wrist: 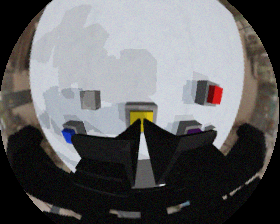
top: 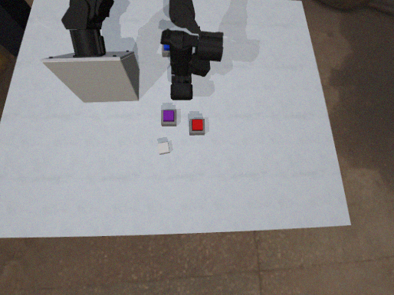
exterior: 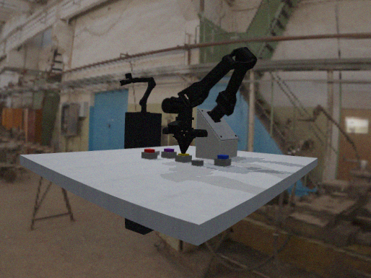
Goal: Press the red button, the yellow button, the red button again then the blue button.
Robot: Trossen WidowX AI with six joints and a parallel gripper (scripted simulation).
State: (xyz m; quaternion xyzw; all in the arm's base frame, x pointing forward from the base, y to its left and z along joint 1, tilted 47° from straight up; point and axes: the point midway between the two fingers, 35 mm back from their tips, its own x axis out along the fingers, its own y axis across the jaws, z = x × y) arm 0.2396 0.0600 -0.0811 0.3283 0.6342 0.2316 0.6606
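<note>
The yellow button is 1 cm below my gripper tip. Round my gripper tip: small grey block: 4 cm ahead, 9 cm to the left, 2 cm below; then red button: 3 cm ahead, 15 cm to the right; then purple button: 5 cm behind, 11 cm to the right.
</note>
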